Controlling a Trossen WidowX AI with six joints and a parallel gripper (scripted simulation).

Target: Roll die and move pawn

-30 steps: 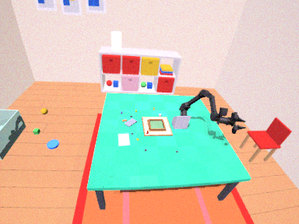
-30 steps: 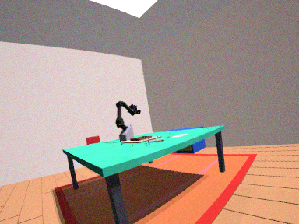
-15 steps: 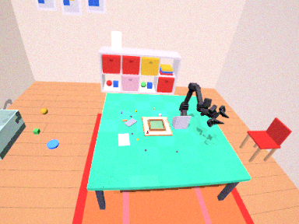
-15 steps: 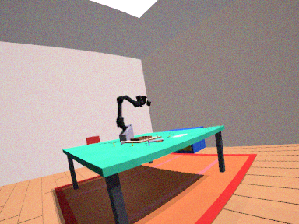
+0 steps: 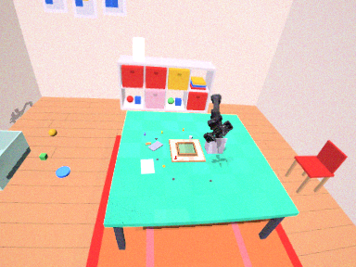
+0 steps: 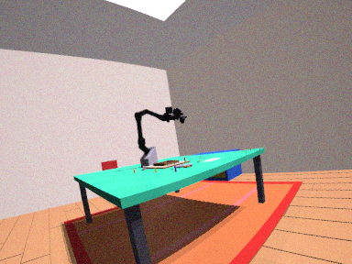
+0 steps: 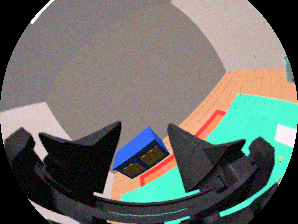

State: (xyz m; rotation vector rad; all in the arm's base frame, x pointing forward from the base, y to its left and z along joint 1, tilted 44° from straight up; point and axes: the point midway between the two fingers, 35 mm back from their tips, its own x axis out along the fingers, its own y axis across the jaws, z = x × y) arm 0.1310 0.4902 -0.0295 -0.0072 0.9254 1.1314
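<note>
Now: the die 570 mm to the right of my gripper tip, 430 mm below it and 50 mm ahead of it. The rest, counted from my gripper tip: green dice tray (440 mm below, 390 mm to the right, 110 mm ahead); white card (440 mm below, 430 mm ahead, 180 mm to the right); red pawn (420 mm below, 270 mm to the right, 210 mm ahead).
</note>
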